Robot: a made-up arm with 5 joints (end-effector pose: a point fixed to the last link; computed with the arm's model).
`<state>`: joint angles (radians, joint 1 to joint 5).
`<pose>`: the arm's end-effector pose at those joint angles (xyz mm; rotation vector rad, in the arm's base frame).
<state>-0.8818 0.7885 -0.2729 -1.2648 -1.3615</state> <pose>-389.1 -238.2 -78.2 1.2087 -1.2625 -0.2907</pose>
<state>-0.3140 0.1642 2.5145 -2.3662 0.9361</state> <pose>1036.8 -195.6 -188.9 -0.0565 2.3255 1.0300</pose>
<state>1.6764 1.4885 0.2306 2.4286 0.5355</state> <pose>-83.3 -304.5 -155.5 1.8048 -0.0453 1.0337</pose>
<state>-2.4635 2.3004 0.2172 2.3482 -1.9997</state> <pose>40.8 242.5 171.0 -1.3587 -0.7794 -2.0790</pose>
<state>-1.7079 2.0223 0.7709 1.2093 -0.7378</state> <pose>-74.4 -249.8 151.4 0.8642 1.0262 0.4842</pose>
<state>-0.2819 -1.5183 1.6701 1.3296 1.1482</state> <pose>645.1 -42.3 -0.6 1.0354 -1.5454 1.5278</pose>
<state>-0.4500 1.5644 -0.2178 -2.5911 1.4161</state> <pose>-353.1 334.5 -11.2 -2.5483 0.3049 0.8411</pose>
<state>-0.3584 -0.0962 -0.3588 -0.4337 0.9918</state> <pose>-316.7 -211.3 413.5 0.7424 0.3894 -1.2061</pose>
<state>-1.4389 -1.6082 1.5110 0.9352 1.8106</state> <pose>532.1 -86.7 -84.4 1.9395 -1.5130 0.5906</pose>
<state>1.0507 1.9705 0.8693 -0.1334 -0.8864</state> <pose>-518.7 310.6 295.7 -0.9725 -0.2128 -0.1346</pose>
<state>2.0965 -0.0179 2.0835 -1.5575 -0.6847</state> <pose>945.5 96.8 250.9 0.3760 1.9980 -0.1108</pose>
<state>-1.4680 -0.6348 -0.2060 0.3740 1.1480</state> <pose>-353.3 -330.5 53.8 1.1249 0.2899 -0.7482</pose>
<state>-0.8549 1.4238 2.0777 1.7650 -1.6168</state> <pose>-382.3 -213.7 -253.3 -1.2232 0.2072 1.6068</pose>
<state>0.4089 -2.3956 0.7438 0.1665 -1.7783</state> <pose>98.8 318.8 336.5 -0.2032 -0.1657 -1.3583</pose>
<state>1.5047 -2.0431 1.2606 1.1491 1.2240</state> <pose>516.2 40.9 44.7 -0.0876 0.4488 1.9292</pose>
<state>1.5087 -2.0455 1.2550 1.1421 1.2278</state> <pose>514.7 43.2 47.2 -0.0988 0.4568 1.9236</pose>
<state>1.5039 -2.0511 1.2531 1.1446 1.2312</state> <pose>513.7 41.7 45.9 -0.0912 0.4518 1.9221</pose>
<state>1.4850 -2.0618 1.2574 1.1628 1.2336</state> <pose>513.7 34.4 38.1 -0.0527 0.4261 1.9272</pose>
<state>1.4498 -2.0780 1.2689 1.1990 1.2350</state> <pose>514.3 21.2 21.8 0.0213 0.3761 1.9381</pose>
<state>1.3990 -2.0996 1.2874 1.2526 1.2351</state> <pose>514.7 4.2 -4.7 0.1297 0.3030 1.9518</pose>
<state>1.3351 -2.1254 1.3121 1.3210 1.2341</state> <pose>513.6 -12.7 -42.5 0.2674 0.2100 1.9634</pose>
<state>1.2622 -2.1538 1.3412 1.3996 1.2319</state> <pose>509.5 -24.9 -90.4 0.4253 0.1037 1.9685</pose>
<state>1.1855 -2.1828 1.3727 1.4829 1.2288</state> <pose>501.4 -28.9 -144.8 0.5921 -0.0080 1.9639</pose>
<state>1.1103 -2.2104 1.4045 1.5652 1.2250</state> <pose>489.3 -23.1 -200.6 0.7561 -0.1166 1.9492</pose>
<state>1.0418 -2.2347 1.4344 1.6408 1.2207</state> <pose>474.4 -9.3 -252.1 0.9058 -0.2145 1.9270</pose>
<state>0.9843 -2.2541 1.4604 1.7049 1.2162</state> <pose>459.0 8.7 -294.7 1.0315 -0.2959 1.9019</pose>
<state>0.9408 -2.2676 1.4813 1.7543 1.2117</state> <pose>445.5 26.2 -326.4 1.1269 -0.3576 1.8790</pose>
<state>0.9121 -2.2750 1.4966 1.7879 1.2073</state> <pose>436.0 39.7 -347.0 1.1904 -0.3995 1.8624</pose>
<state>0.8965 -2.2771 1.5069 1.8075 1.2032</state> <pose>430.9 47.9 -358.6 1.2257 -0.4243 1.8531</pose>
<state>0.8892 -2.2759 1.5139 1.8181 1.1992</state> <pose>428.9 52.2 -364.5 1.2432 -0.4384 1.8494</pose>
